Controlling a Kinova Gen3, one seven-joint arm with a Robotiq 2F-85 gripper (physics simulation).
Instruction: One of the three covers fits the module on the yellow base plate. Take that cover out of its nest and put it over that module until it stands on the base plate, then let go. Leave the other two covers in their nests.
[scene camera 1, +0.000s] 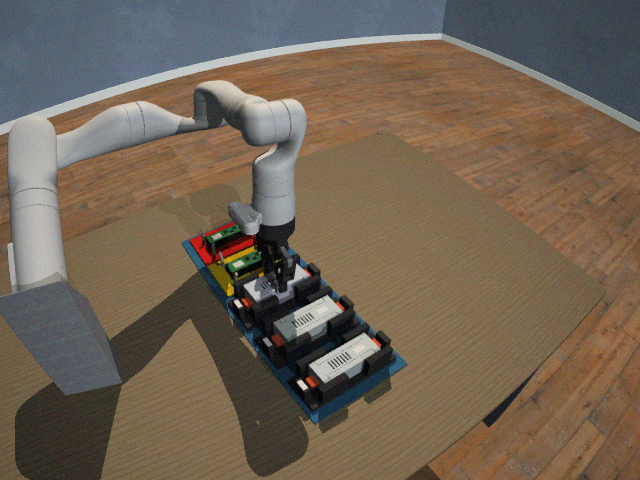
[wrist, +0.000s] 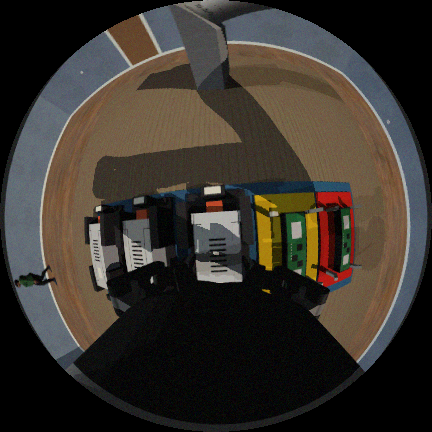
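Pixels of known places: gripper, fingertip midpoint: (scene camera 1: 275, 283) (wrist: 218, 262); arm's base, origin of the base link: (scene camera 1: 44, 298).
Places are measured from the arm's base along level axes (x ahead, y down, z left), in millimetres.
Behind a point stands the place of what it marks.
My gripper (scene camera 1: 276, 280) {x 411, y 178, z 68 mm} (wrist: 218, 262) {x 411, y 178, z 68 mm} is shut on the grey-white cover (scene camera 1: 253, 287) {x 366, y 171, z 67 mm} (wrist: 217, 225) {x 369, y 171, z 61 mm} nearest the yellow base plate (scene camera 1: 220, 277) {x 317, y 216, z 161 mm} (wrist: 265, 220) {x 353, y 216, z 124 mm}, with one finger on each long side. This cover is level, in or slightly above its black nest (scene camera 1: 264, 308) {x 371, y 177, z 14 mm} (wrist: 245, 220) {x 360, y 168, z 90 mm}; the walls hide its lower edge. The module, a green board (scene camera 1: 245, 263) {x 376, y 196, z 162 mm} (wrist: 296, 245) {x 383, y 197, z 170 mm}, stands uncovered on the yellow plate. The middle cover (scene camera 1: 309, 316) {x 439, y 172, z -37 mm} (wrist: 136, 245) {x 413, y 172, z -43 mm} and the far-end cover (scene camera 1: 347, 356) {x 464, y 172, z -145 mm} (wrist: 96, 250) {x 449, y 173, z -145 mm} sit in their nests.
A red plate (scene camera 1: 200, 250) {x 292, y 217, z 262 mm} (wrist: 330, 200) {x 303, y 217, z 246 mm} with another green module (scene camera 1: 221, 235) {x 349, y 196, z 269 mm} (wrist: 345, 240) {x 369, y 196, z 275 mm} lies beyond the yellow one. Thin metal posts stand upright beside the modules. All stand on a blue board (scene camera 1: 398, 363) {x 560, y 221, z -172 mm} (wrist: 332, 187) {x 277, y 221, z 256 mm}. The grey arm pedestal (scene camera 1: 62, 335) {x 10, y 55, z -36 mm} (wrist: 202, 55) {x 60, y 118, z -5 mm} stands off to one side.
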